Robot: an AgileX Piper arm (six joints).
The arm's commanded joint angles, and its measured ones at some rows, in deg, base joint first. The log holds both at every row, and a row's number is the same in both.
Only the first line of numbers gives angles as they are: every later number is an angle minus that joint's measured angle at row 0.
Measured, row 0:
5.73, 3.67, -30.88, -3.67, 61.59, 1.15
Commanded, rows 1 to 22:
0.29, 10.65, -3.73, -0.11, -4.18, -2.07
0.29, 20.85, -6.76, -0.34, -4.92, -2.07
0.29, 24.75, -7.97, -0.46, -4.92, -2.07
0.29, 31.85, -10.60, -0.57, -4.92, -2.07
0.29, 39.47, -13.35, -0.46, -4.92, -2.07
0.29, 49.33, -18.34, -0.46, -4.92, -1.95
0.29, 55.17, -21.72, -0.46, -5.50, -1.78
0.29, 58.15, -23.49, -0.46, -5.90, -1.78
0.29, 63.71, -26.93, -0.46, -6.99, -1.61
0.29, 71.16, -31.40, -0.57, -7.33, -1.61
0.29, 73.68, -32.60, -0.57, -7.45, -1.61
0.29, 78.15, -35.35, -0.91, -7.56, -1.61
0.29, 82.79, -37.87, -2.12, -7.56, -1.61
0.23, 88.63, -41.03, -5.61, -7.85, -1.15
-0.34, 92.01, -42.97, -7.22, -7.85, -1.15
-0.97, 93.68, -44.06, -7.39, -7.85, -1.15
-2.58, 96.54, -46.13, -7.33, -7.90, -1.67
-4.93, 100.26, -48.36, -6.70, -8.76, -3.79
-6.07, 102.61, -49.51, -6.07, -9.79, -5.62
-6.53, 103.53, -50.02, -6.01, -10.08, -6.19
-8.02, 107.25, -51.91, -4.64, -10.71, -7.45
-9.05, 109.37, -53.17, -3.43, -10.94, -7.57
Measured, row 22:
-7.68, 106.80, -51.68, -4.98, -10.20, -6.54
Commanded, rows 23 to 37:
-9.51, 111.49, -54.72, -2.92, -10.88, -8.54
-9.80, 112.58, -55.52, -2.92, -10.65, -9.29
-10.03, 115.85, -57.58, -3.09, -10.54, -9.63
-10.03, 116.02, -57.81, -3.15, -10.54, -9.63
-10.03, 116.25, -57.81, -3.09, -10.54, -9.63
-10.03, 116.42, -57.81, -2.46, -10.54, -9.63
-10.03, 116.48, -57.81, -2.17, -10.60, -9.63
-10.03, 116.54, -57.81, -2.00, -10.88, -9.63
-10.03, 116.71, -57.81, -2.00, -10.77, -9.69
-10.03, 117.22, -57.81, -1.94, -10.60, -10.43
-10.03, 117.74, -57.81, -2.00, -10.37, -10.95
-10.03, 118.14, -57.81, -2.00, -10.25, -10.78
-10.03, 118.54, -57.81, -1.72, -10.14, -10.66
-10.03, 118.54, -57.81, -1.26, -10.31, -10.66
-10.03, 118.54, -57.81, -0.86, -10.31, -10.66
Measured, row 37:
-9.74, 118.43, -57.64, -1.49, -10.60, -10.37
